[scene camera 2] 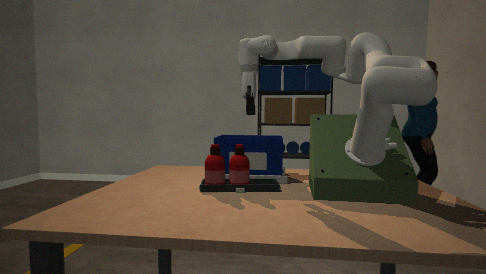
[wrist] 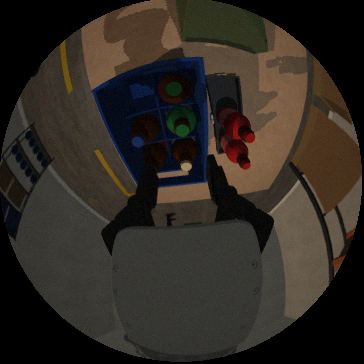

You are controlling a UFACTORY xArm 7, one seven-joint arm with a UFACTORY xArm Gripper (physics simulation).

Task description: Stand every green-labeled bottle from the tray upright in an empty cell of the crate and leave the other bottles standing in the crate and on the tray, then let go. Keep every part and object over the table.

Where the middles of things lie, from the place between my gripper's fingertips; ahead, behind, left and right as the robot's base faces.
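Labels:
Blue-capped bottle (wrist: 145, 128): 9 cm to the right of my hand, 18 cm below it. Green bottle (wrist: 180, 119): 1 cm to the left of my hand, 18 cm below it.

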